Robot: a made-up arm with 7 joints.
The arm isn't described. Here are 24 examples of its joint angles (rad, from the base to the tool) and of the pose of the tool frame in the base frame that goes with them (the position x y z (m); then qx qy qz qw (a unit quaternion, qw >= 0)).
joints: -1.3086 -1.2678 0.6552 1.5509 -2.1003 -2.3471 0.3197
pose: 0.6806 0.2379 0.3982 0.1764 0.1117 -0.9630 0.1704
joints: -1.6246 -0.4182 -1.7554 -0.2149 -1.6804 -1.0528 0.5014
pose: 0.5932 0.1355 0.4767 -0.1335 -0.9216 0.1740 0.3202
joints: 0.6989 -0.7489 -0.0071 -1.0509 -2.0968 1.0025 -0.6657
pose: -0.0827 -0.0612 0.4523 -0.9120 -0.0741 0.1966 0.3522
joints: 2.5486 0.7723 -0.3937 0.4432 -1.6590 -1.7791 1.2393
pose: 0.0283 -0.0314 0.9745 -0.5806 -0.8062 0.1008 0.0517
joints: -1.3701 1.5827 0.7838 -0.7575 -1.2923 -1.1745 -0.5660
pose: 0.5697 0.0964 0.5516 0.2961 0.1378 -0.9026 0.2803
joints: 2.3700 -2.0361 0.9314 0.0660 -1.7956 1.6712 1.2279
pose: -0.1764 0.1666 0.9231 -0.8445 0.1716 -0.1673 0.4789
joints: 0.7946 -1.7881 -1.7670 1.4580 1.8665 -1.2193 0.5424
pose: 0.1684 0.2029 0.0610 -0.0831 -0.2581 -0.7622 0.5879
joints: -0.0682 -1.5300 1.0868 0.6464 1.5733 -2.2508 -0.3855
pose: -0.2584 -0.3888 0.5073 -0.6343 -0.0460 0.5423 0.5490
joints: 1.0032 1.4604 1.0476 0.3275 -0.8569 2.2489 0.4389
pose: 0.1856 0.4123 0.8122 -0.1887 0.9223 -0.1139 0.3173
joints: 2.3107 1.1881 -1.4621 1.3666 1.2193 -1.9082 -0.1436
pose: -0.0208 0.3654 0.0005 0.0224 -0.4759 0.3337 0.8134
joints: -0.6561 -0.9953 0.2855 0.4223 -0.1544 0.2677 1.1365
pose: 0.1553 0.2680 0.8226 0.8365 0.2746 -0.4491 0.1524
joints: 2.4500 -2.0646 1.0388 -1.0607 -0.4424 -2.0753 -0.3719
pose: 0.2239 0.4414 0.2808 -0.0695 -0.7200 -0.1353 0.6771
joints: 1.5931 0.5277 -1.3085 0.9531 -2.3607 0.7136 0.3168
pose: 0.3824 0.0440 0.5373 -0.1197 0.2621 0.9512 0.1107
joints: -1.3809 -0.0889 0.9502 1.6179 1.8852 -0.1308 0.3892
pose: 0.1140 0.5699 0.5069 -0.0384 0.6960 -0.5985 0.3949
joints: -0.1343 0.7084 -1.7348 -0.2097 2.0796 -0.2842 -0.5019
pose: -0.0546 0.0297 0.8475 0.6148 0.3742 0.4427 0.5347
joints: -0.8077 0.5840 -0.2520 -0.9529 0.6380 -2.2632 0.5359
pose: -0.2594 -0.2079 0.3097 -0.2255 0.0490 0.3622 0.9031
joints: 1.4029 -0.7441 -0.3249 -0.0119 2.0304 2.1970 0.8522
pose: 0.0554 0.3976 0.8626 -0.4043 0.6893 -0.4690 0.3762
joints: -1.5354 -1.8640 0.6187 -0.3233 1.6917 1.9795 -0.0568
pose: 0.1601 0.1622 0.1561 0.4296 -0.5675 0.4130 0.5682
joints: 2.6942 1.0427 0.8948 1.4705 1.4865 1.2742 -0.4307
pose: -0.0125 0.0480 0.3783 0.2594 -0.0609 0.7526 0.6022
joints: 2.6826 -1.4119 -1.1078 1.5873 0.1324 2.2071 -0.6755
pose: 0.4333 -0.0561 0.5313 -0.4048 -0.8673 0.2752 0.0907
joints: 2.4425 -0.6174 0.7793 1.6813 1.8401 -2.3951 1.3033
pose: 0.5787 0.3242 0.8152 -0.7919 0.4953 0.3558 0.0310
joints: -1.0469 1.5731 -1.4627 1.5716 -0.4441 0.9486 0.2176
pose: 0.2494 0.1035 0.4828 -0.0861 0.6318 0.7571 0.1419
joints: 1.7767 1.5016 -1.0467 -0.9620 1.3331 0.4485 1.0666
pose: 0.2758 0.1331 0.2584 -0.1561 -0.6472 -0.3321 0.6682
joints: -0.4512 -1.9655 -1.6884 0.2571 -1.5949 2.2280 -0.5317
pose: -0.0057 -0.1914 0.6368 0.8163 0.2048 -0.5374 0.0532
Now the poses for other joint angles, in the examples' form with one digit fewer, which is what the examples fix.
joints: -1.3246 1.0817 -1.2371 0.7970 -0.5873 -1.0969 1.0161
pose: -0.369 -0.115 0.360 -0.401 0.250 0.012 0.881
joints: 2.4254 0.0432 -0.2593 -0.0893 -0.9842 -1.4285 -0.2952
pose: -0.233 0.094 0.827 0.642 0.167 0.202 0.720
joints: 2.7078 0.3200 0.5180 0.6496 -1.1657 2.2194 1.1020
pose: 0.532 0.067 0.490 -0.096 -0.612 0.571 0.538
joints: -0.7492 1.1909 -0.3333 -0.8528 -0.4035 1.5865 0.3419
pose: -0.060 0.591 0.312 0.588 -0.353 -0.092 0.722
